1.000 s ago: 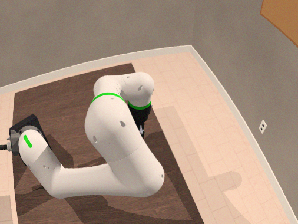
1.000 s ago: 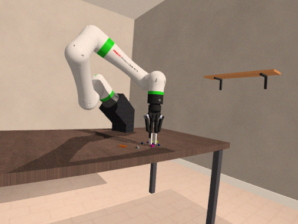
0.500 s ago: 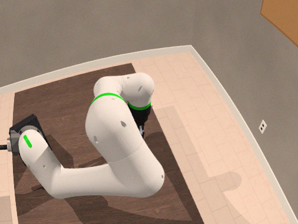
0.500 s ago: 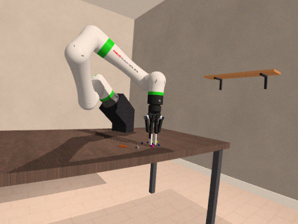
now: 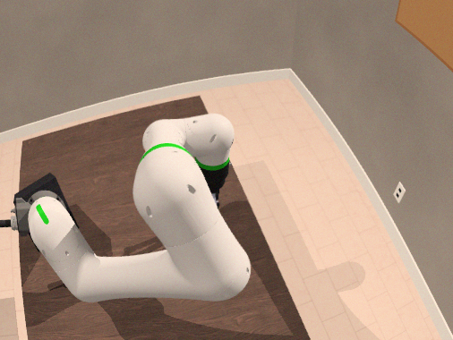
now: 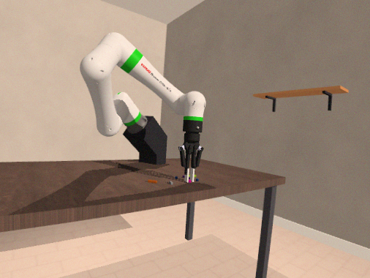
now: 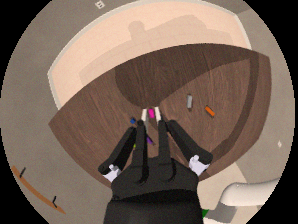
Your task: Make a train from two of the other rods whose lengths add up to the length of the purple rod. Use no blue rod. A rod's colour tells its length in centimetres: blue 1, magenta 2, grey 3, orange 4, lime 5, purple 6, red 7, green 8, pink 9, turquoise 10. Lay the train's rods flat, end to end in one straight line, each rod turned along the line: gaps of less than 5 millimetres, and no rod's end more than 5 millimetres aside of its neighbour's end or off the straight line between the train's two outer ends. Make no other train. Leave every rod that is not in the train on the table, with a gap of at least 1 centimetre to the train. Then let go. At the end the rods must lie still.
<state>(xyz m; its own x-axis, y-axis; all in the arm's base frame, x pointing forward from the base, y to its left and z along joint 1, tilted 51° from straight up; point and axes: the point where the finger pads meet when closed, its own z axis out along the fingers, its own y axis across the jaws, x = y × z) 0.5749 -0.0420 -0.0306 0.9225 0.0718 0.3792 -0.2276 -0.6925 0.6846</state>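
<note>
My gripper is now 30 mm above the magenta rod. The rest, counted from my hand: lime rod (90 mm to the left, 80 mm behind, 30 mm below); then purple rod (60 mm behind, 50 mm to the left, 30 mm below); then grey rod (100 mm to the right, 30 mm below, 10 mm behind).
</note>
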